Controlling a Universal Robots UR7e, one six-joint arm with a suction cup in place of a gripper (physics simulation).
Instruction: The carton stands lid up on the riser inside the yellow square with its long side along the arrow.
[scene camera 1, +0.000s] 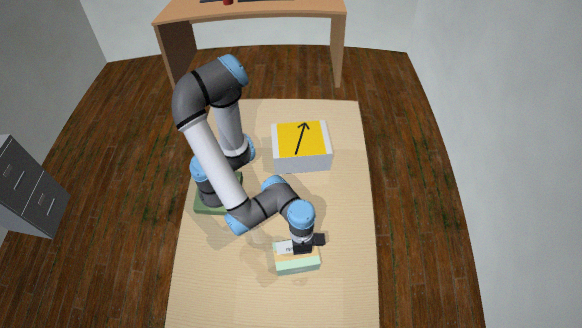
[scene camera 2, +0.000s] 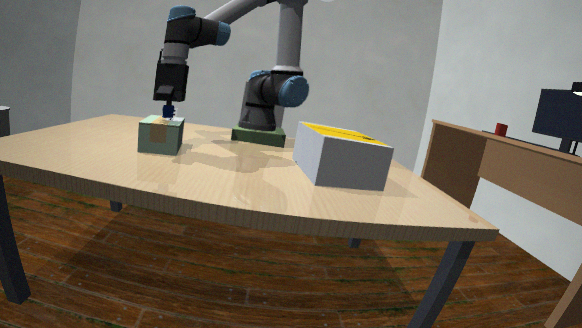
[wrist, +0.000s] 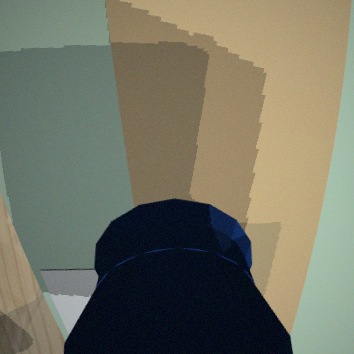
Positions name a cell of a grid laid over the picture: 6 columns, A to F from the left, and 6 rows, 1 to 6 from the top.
Labels:
carton: scene camera 1 C5; scene camera 2 B3; wrist B2
riser: scene camera 1 D3; scene camera 2 D3; not seen in the wrist view (out of frame)

